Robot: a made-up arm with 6 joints. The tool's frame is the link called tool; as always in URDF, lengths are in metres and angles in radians. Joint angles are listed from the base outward.
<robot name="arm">
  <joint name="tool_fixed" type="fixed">
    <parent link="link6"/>
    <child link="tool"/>
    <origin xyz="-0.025 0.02 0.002" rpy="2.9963 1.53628 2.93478"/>
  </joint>
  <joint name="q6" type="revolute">
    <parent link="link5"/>
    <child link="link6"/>
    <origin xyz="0.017 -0.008 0.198" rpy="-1.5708 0 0"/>
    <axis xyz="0 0 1"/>
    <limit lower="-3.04" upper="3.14"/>
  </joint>
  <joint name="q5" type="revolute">
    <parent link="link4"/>
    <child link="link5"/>
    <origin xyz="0.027 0.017 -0.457" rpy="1.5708 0 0"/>
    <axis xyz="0 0 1"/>
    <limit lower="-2" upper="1.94"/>
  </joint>
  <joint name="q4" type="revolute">
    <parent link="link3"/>
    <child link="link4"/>
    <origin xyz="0.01 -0.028 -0.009" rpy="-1.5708 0 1.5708"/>
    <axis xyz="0 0 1"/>
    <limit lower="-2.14" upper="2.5"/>
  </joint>
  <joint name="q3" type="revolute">
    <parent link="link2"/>
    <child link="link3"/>
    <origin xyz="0.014 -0.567 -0.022" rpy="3.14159 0 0"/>
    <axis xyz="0 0 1"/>
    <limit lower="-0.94" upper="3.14"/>
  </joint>
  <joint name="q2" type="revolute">
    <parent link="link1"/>
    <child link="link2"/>
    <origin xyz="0.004 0.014 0.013" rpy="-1.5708 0 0"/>
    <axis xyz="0 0 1"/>
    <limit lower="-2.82" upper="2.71"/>
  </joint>
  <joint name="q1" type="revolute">
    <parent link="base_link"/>
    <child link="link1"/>
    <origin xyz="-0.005 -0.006 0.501"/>
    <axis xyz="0 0 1"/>
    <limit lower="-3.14" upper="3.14"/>
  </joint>
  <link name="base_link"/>
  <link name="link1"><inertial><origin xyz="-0.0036 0.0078 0.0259"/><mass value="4.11"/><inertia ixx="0.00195" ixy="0" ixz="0" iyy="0.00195" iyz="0" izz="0.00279"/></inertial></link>
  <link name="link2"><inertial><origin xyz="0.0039 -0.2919 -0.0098"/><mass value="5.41"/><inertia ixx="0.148" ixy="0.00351" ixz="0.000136" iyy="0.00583" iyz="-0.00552" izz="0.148"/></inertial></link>
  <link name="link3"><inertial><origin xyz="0.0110 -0.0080 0.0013"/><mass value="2.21"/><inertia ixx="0.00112" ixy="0" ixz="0" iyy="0.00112" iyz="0" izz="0.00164"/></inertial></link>
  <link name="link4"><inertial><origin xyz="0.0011 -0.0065 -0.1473"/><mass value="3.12"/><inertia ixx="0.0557" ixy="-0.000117" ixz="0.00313" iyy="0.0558" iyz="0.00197" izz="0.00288"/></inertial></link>
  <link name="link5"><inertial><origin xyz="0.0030 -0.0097 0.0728"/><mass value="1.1"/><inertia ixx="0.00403" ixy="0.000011" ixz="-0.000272" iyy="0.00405" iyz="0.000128" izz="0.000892"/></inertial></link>
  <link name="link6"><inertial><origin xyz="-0.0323 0.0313 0.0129"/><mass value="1.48"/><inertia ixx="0.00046" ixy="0" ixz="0" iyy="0.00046" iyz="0" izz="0.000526"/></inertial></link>
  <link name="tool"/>
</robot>
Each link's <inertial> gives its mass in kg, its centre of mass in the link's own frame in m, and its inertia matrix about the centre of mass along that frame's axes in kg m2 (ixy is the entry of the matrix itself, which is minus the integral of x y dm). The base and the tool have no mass. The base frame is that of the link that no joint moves.
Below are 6 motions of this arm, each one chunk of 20 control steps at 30 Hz.
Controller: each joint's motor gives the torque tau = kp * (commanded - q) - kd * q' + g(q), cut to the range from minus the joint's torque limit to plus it. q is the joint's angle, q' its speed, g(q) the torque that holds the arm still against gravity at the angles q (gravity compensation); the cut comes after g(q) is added. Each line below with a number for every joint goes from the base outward.
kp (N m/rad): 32 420 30 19 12 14
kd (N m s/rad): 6.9 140 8.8 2.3 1.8 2.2
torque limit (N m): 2.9 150 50 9.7 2.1 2.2
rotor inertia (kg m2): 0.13 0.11 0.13 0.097 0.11 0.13
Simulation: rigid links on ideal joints. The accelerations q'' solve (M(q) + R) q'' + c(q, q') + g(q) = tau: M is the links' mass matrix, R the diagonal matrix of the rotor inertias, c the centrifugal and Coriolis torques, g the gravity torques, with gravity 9.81 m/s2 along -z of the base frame. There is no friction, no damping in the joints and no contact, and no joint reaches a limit. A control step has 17 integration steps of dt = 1/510 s. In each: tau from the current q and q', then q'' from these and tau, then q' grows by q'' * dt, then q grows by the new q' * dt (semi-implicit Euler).
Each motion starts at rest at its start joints. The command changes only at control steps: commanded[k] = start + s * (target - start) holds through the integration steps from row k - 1 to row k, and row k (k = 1, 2, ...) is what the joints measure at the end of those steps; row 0 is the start. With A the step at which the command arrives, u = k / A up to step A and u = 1 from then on. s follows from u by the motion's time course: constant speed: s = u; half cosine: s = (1 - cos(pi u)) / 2; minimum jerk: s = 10 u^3 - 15 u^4 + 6 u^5; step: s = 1 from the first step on.
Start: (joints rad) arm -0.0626 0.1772 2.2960 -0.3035 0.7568 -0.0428
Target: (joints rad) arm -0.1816 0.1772 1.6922 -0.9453 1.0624 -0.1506
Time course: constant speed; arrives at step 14
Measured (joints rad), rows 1 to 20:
1: -0.0634 0.1769 2.2951 -0.3064 0.7580 -0.0433
2: -0.0657 0.1764 2.2924 -0.3155 0.7619 -0.0450
3: -0.0695 0.1756 2.2873 -0.3318 0.7691 -0.0480
4: -0.0745 0.1746 2.2795 -0.3552 0.7795 -0.0522
5: -0.0805 0.1736 2.2685 -0.3850 0.7929 -0.0574
6: -0.0872 0.1726 2.2544 -0.4199 0.8089 -0.0634
7: -0.0943 0.1717 2.2370 -0.4590 0.8269 -0.0700
8: -0.1016 0.1709 2.2163 -0.5013 0.8463 -0.0769
9: -0.1091 0.1702 2.1926 -0.5459 0.8669 -0.0841
10: -0.1166 0.1696 2.1660 -0.5922 0.8882 -0.0914
11: -0.1241 0.1692 2.1368 -0.6396 0.9099 -0.0986
12: -0.1315 0.1689 2.1052 -0.6878 0.9318 -0.1059
13: -0.1388 0.1688 2.0715 -0.7364 0.9539 -0.1130
14: -0.1461 0.1687 2.0359 -0.7852 0.9760 -0.1201
15: -0.1523 0.1691 1.9999 -0.8310 0.9968 -0.1267
16: -0.1568 0.1699 1.9644 -0.8702 1.0149 -0.1321
17: -0.1598 0.1711 1.9301 -0.9017 1.0297 -0.1364
18: -0.1616 0.1725 1.8976 -0.9255 1.0412 -0.1395
19: -0.1627 0.1739 1.8674 -0.9426 1.0497 -0.1417
20: -0.1633 0.1754 1.8396 -0.9542 1.0556 -0.1432

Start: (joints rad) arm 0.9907 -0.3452 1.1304 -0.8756 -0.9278 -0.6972
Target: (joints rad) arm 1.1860 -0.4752 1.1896 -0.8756 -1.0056 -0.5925
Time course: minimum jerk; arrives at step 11
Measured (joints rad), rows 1 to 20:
1: 0.9908 -0.3452 1.1304 -0.8756 -0.9278 -0.6972
2: 0.9913 -0.3455 1.1300 -0.8757 -0.9281 -0.6969
3: 0.9931 -0.3465 1.1291 -0.8762 -0.9289 -0.6959
4: 0.9972 -0.3486 1.1275 -0.8770 -0.9308 -0.6935
5: 1.0045 -0.3521 1.1254 -0.8785 -0.9342 -0.6891
6: 1.0152 -0.3572 1.1232 -0.8805 -0.9394 -0.6823
7: 1.0293 -0.3638 1.1213 -0.8829 -0.9464 -0.6732
8: 1.0459 -0.3715 1.1205 -0.8853 -0.9547 -0.6622
9: 1.0638 -0.3798 1.1212 -0.8874 -0.9638 -0.6501
10: 1.0816 -0.3884 1.1237 -0.8887 -0.9729 -0.6380
11: 1.0983 -0.3965 1.1280 -0.8889 -0.9812 -0.6268
12: 1.1133 -0.4042 1.1335 -0.8880 -0.9884 -0.6171
13: 1.1262 -0.4113 1.1400 -0.8862 -0.9941 -0.6094
14: 1.1371 -0.4178 1.1467 -0.8838 -0.9985 -0.6034
15: 1.1463 -0.4238 1.1536 -0.8811 -1.0017 -0.5991
16: 1.1539 -0.4293 1.1603 -0.8784 -1.0038 -0.5962
17: 1.1601 -0.4342 1.1666 -0.8758 -1.0052 -0.5943
18: 1.1652 -0.4388 1.1725 -0.8736 -1.0060 -0.5932
19: 1.1692 -0.4429 1.1779 -0.8718 -1.0064 -0.5926
20: 1.1725 -0.4465 1.1827 -0.8704 -1.0064 -0.5925

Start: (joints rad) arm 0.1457 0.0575 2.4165 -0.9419 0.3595 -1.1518
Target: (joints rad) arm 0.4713 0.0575 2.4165 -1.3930 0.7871 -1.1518
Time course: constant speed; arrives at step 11
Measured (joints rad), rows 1 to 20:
1: 0.1472 0.0574 2.4170 -0.9450 0.3615 -1.1518
2: 0.1516 0.0573 2.4182 -0.9545 0.3679 -1.1518
3: 0.1595 0.0570 2.4202 -0.9711 0.3799 -1.1518
4: 0.1707 0.0567 2.4225 -0.9945 0.3976 -1.1519
5: 0.1851 0.0564 2.4248 -1.0235 0.4205 -1.1519
6: 0.2021 0.0561 2.4270 -1.0570 0.4480 -1.1520
7: 0.2216 0.0558 2.4287 -1.0938 0.4792 -1.1521
8: 0.2430 0.0557 2.4299 -1.1329 0.5132 -1.1522
9: 0.2662 0.0556 2.4305 -1.1735 0.5494 -1.1523
10: 0.2907 0.0555 2.4306 -1.2150 0.5871 -1.1524
11: 0.3163 0.0556 2.4302 -1.2570 0.6259 -1.1525
12: 0.3410 0.0557 2.4291 -1.2961 0.6632 -1.1526
13: 0.3631 0.0560 2.4270 -1.3287 0.6965 -1.1527
14: 0.3819 0.0563 2.4243 -1.3541 0.7243 -1.1527
15: 0.3976 0.0567 2.4213 -1.3726 0.7464 -1.1527
16: 0.4106 0.0571 2.4183 -1.3853 0.7632 -1.1526
17: 0.4214 0.0575 2.4156 -1.3932 0.7754 -1.1526
18: 0.4303 0.0578 2.4132 -1.3978 0.7837 -1.1525
19: 0.4377 0.0581 2.4113 -1.3998 0.7889 -1.1525
20: 0.4438 0.0583 2.4098 -1.4003 0.7918 -1.1525

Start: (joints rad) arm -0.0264 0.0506 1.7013 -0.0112 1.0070 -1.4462
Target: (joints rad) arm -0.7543 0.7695 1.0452 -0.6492 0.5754 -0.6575
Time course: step
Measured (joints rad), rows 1 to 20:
1: -0.0561 0.0745 1.7301 -0.0357 0.9921 -1.4397
2: -0.1303 0.1231 1.7631 -0.0925 0.9497 -1.4207
3: -0.2163 0.1748 1.7639 -0.1632 0.8863 -1.3874
4: -0.2907 0.2256 1.7381 -0.2384 0.8161 -1.3381
5: -0.3507 0.2745 1.6940 -0.3145 0.7493 -1.2717
6: -0.3988 0.3211 1.6380 -0.3886 0.6912 -1.1873
7: -0.4378 0.3653 1.5753 -0.4583 0.6443 -1.0899
8: -0.4700 0.4068 1.5093 -0.5212 0.6086 -0.9927
9: -0.4969 0.4455 1.4427 -0.5760 0.5833 -0.9043
10: -0.5199 0.4815 1.3776 -0.6218 0.5668 -0.8287
11: -0.5399 0.5146 1.3153 -0.6585 0.5574 -0.7672
12: -0.5579 0.5449 1.2572 -0.6866 0.5531 -0.7194
13: -0.5744 0.5723 1.2040 -0.7068 0.5524 -0.6838
14: -0.5897 0.5969 1.1562 -0.7203 0.5539 -0.6586
15: -0.6042 0.6189 1.1143 -0.7281 0.5567 -0.6417
16: -0.6182 0.6384 1.0782 -0.7314 0.5600 -0.6314
17: -0.6317 0.6556 1.0478 -0.7312 0.5633 -0.6260
18: -0.6448 0.6706 1.0230 -0.7285 0.5663 -0.6241
19: -0.6577 0.6837 1.0032 -0.7239 0.5690 -0.6246
20: -0.6703 0.6952 0.9881 -0.7182 0.5711 -0.6267

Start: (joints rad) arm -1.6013 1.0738 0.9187 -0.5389 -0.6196 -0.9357
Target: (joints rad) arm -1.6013 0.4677 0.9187 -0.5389 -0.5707 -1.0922
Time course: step
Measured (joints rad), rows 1 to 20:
1: -1.6010 1.0590 0.8973 -0.5458 -0.6185 -0.9441
2: -1.6004 1.0211 0.8522 -0.5657 -0.6163 -0.9622
3: -1.5998 0.9743 0.8126 -0.5896 -0.6128 -0.9827
4: -1.5992 0.9285 0.7902 -0.6072 -0.6081 -1.0026
5: -1.5986 0.8854 0.7824 -0.6151 -0.6026 -1.0208
6: -1.5979 0.8455 0.7856 -0.6134 -0.5969 -1.0368
7: -1.5972 0.8086 0.7966 -0.6043 -0.5915 -1.0507
8: -1.5964 0.7747 0.8127 -0.5905 -0.5867 -1.0624
9: -1.5957 0.7436 0.8321 -0.5745 -0.5824 -1.0722
10: -1.5951 0.7151 0.8529 -0.5581 -0.5788 -1.0801
11: -1.5945 0.6891 0.8740 -0.5427 -0.5758 -1.0864
12: -1.5940 0.6654 0.8945 -0.5293 -0.5734 -1.0913
13: -1.5937 0.6439 0.9136 -0.5182 -0.5713 -1.0949
14: -1.5935 0.6244 0.9309 -0.5097 -0.5697 -1.0975
15: -1.5936 0.6069 0.9461 -0.5035 -0.5684 -1.0993
16: -1.5938 0.5910 0.9591 -0.4996 -0.5674 -1.1003
17: -1.5942 0.5768 0.9698 -0.4976 -0.5666 -1.1008
18: -1.5948 0.5642 0.9783 -0.4971 -0.5661 -1.1009
19: -1.5956 0.5529 0.9846 -0.4979 -0.5657 -1.1007
20: -1.5965 0.5428 0.9890 -0.4996 -0.5656 -1.1003

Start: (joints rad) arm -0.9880 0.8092 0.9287 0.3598 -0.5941 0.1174
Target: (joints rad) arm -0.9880 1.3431 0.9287 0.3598 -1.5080 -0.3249
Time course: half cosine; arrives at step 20
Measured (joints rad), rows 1 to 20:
1: -0.9880 0.8094 0.9289 0.3599 -0.5944 0.1173
2: -0.9880 0.8101 0.9300 0.3602 -0.5960 0.1165
3: -0.9881 0.8119 0.9322 0.3609 -0.6004 0.1146
4: -0.9883 0.8152 0.9359 0.3623 -0.6090 0.1106
5: -0.9886 0.8204 0.9409 0.3643 -0.6233 0.1040
6: -0.9889 0.8279 0.9473 0.3669 -0.6444 0.0942
7: -0.9894 0.8377 0.9548 0.3700 -0.6728 0.0809
8: -0.9899 0.8500 0.9629 0.3734 -0.7088 0.0641
9: -0.9906 0.8649 0.9715 0.3769 -0.7523 0.0438
10: -0.9912 0.8823 0.9800 0.3802 -0.8025 0.0201
11: -0.9919 0.9021 0.9880 0.3831 -0.8587 -0.0063
12: -0.9925 0.9240 0.9951 0.3855 -0.9196 -0.0351
13: -0.9931 0.9478 1.0011 0.3871 -0.9838 -0.0656
14: -0.9935 0.9730 1.0055 0.3880 -1.0499 -0.0971
15: -0.9939 0.9992 1.0080 0.3879 -1.1161 -0.1288
16: -0.9941 1.0261 1.0085 0.3869 -1.1810 -0.1601
17: -0.9942 1.0529 1.0067 0.3850 -1.2428 -0.1901
18: -0.9942 1.0793 1.0027 0.3822 -1.3000 -0.2181
19: -0.9940 1.1047 0.9963 0.3785 -1.3512 -0.2434
20: -0.9936 1.1286 0.9876 0.3740 -1.3951 -0.2655

